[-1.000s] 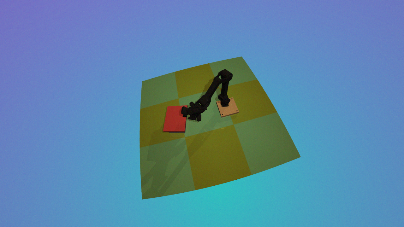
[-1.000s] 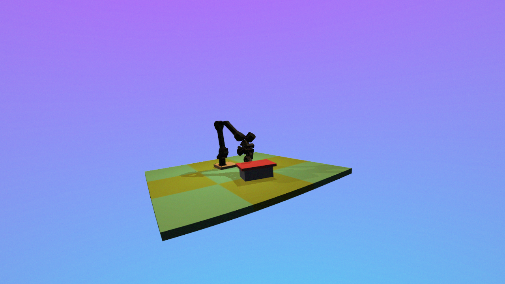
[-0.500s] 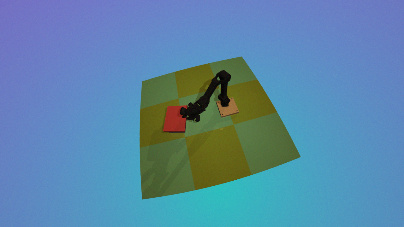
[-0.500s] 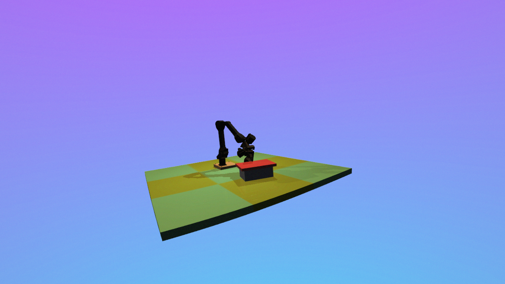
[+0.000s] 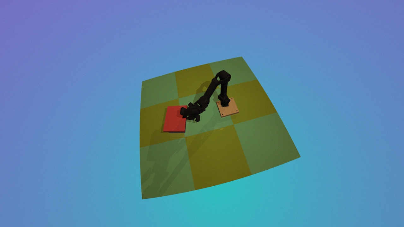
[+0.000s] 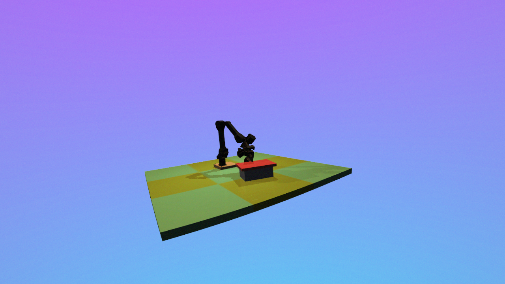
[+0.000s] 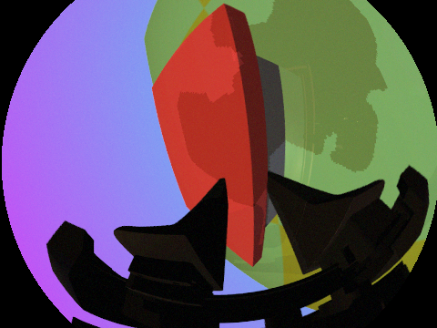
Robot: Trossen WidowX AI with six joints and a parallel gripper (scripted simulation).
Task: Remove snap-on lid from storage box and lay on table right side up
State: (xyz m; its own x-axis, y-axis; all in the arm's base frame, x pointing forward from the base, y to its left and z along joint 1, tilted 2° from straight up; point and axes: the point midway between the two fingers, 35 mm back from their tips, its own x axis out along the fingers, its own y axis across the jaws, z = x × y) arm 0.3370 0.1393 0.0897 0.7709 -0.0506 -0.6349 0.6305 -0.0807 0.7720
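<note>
Now: gripper tip 80 mm short of the red lid, 10 mm to the left of it and 10 mm below it. Also, from my gripper tip: storage box: 70 mm ahead, 40 mm below, 10 mm to the right.
</note>
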